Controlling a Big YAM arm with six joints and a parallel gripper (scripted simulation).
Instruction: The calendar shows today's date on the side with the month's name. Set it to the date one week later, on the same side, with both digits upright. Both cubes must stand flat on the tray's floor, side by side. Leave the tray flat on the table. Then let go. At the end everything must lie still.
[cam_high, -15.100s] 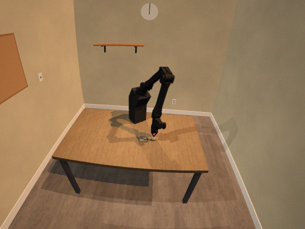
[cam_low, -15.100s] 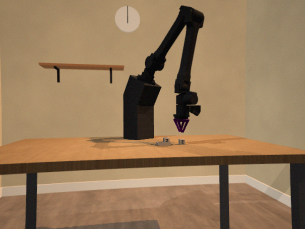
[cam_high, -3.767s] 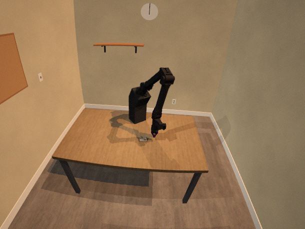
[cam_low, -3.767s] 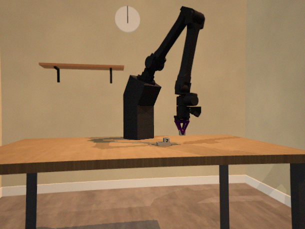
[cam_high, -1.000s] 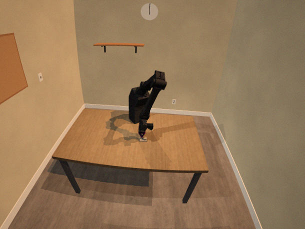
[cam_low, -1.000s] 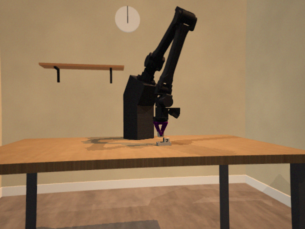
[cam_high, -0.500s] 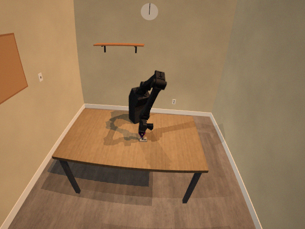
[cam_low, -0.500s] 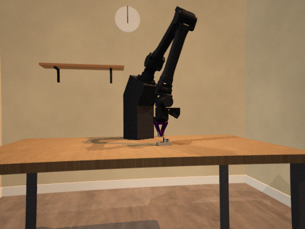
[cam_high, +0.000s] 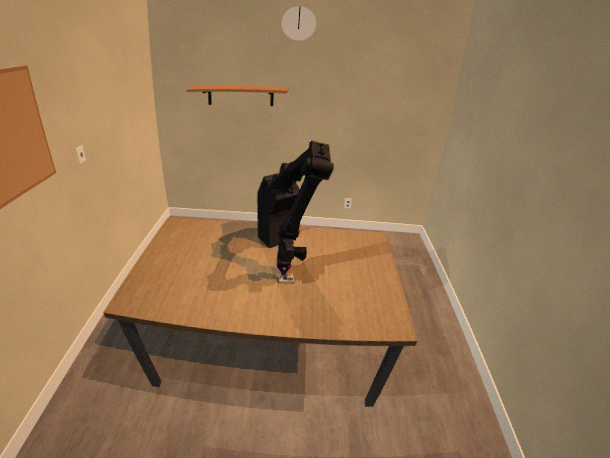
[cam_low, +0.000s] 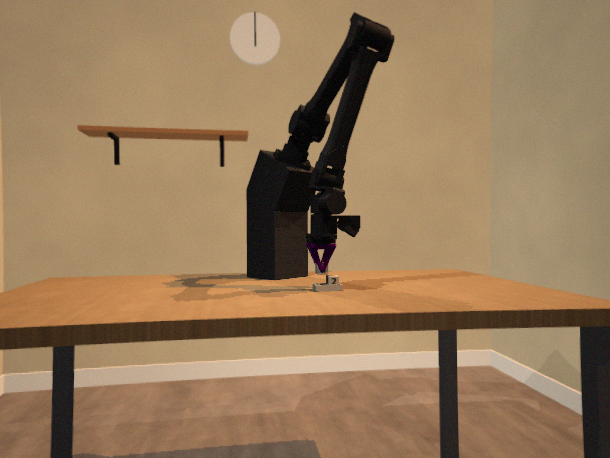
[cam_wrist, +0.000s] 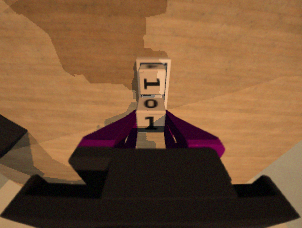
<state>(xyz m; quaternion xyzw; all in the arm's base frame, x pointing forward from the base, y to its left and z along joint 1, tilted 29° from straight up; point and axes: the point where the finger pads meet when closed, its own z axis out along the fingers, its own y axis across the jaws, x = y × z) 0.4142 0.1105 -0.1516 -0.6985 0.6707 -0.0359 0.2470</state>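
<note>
My hand is 5 cm above the tray and 2 cm to the right of it.
</note>
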